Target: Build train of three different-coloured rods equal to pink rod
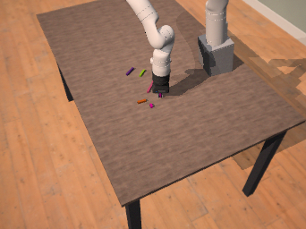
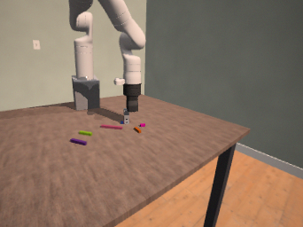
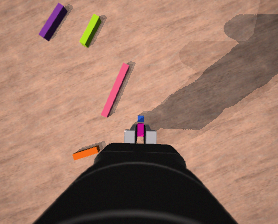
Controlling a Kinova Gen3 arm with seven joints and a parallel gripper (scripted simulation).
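Now: the blue rod 20 mm to the right of my hand, 10 mm below it and 10 mm behind it. The rest, counted from my hand: orange rod (90 mm ahead, 10 mm to the right, 10 mm below); then pink rod (80 mm to the right, 10 mm below, 10 mm ahead); then lime rod (180 mm to the right, 10 mm below).
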